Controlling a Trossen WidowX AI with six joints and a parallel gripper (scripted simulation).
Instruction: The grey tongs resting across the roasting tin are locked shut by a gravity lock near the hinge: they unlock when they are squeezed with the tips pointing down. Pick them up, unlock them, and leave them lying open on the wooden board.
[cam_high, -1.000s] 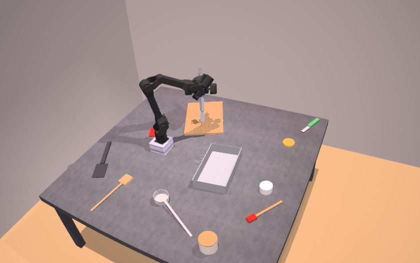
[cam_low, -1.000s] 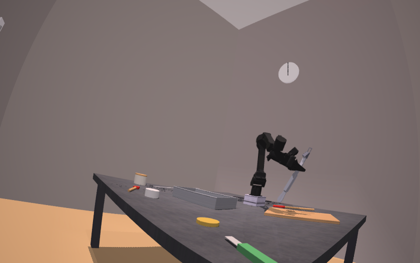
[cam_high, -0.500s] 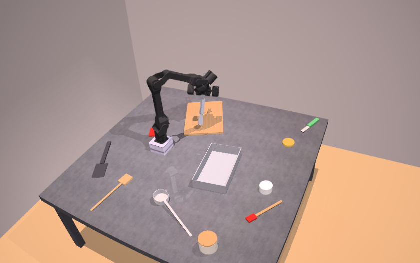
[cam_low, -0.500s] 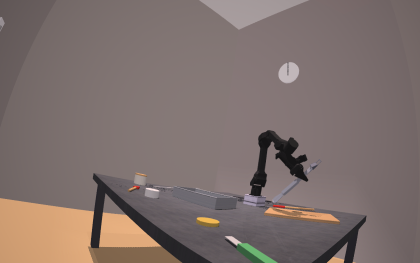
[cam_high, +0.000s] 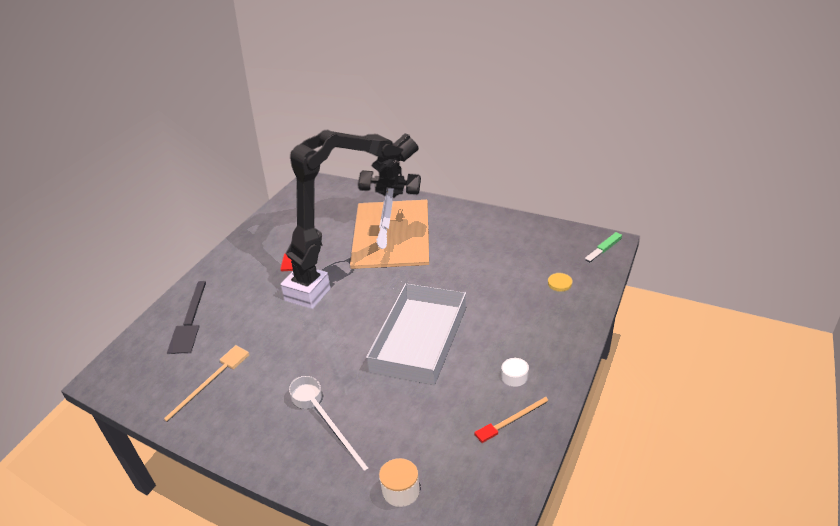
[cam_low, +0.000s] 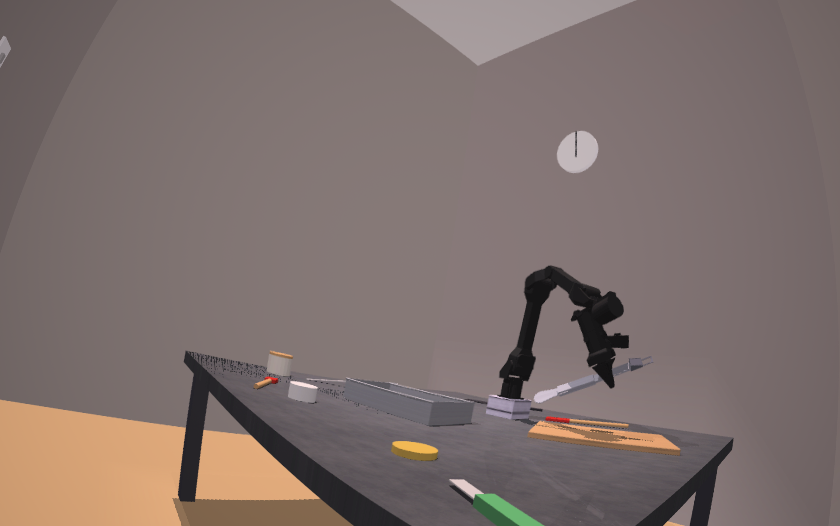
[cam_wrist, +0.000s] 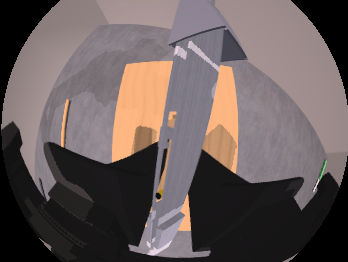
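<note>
My gripper tip is 1 cm to the left of the wooden board and 13 cm above it. Round my gripper tip: roasting tin 33 cm ahead, 40 cm to the right, 11 cm below; yellow disc 58 cm ahead, 1 cm to the right, 13 cm below; red-headed spatula 24 cm behind, 23 cm to the right, 13 cm below.
</note>
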